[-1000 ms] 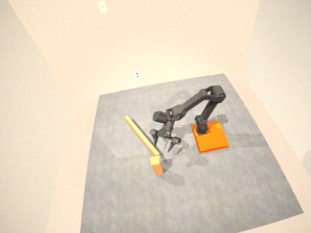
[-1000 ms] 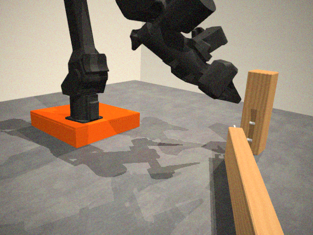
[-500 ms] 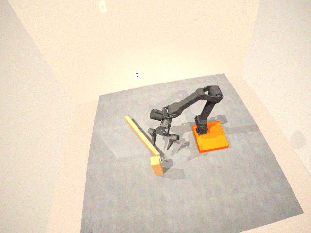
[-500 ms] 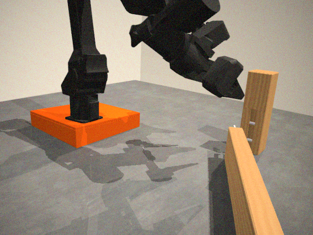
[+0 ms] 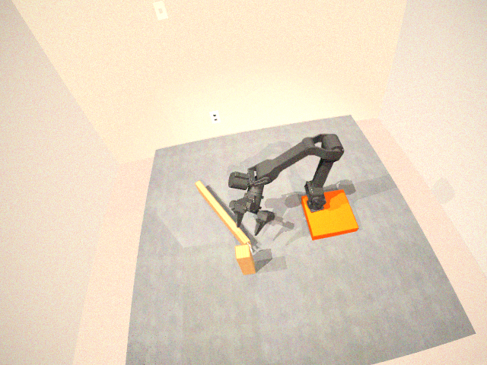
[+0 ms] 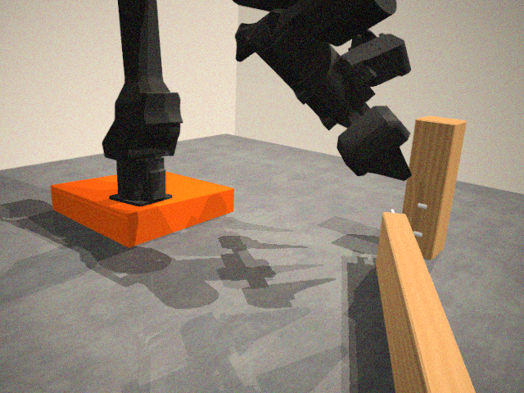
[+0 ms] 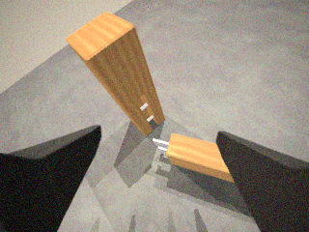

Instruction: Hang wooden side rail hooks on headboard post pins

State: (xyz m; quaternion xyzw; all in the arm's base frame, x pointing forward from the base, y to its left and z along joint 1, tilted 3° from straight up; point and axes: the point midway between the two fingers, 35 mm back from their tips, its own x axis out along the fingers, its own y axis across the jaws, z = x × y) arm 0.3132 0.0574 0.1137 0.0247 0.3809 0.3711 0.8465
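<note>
Right now my gripper tip is 9 cm to the right of the headboard post, 6 cm above it and 3 cm short of it.
</note>
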